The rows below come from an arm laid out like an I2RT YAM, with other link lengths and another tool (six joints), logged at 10 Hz.
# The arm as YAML. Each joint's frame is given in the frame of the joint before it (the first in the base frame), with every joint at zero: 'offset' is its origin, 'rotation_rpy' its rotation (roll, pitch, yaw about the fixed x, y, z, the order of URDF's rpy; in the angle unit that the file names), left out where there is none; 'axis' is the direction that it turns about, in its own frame. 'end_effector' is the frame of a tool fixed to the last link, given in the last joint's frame.
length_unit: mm
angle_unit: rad
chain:
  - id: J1
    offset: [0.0, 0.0, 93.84]
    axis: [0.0, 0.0, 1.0]
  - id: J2
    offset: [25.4, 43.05, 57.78]
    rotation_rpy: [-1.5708, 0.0, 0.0]
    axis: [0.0, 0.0, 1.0]
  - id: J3
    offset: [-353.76, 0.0, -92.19]
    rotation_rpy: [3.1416, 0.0, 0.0]
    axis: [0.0, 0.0, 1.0]
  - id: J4
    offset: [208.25, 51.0, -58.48]
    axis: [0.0, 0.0, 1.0]
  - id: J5
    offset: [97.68, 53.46, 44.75]
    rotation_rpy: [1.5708, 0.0, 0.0]
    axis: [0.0, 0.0, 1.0]
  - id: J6
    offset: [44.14, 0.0, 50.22]
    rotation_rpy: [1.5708, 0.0, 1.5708]
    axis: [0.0, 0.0, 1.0]
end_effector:
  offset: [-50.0, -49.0, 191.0]
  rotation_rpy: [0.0, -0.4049, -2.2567]
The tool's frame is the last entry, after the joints.
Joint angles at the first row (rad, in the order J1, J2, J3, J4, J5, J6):
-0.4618 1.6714 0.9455 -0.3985 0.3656 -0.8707
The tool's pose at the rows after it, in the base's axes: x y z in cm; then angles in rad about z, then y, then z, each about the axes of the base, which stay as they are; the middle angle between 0 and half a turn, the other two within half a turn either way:
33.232, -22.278, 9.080, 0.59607, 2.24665, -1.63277
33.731, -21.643, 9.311, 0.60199, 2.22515, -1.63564
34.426, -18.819, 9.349, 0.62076, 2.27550, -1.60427
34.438, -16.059, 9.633, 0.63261, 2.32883, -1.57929
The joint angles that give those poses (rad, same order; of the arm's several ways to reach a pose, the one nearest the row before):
-0.4255 1.6783 0.9371 -0.3908 0.4126 -0.8478
-0.3828 1.6737 0.9356 -0.3992 0.4503 -0.8074
-0.3302 1.6596 0.9371 -0.4400 0.4160 -0.7505
-0.2855 1.6337 0.9386 -0.4935 0.3771 -0.7006

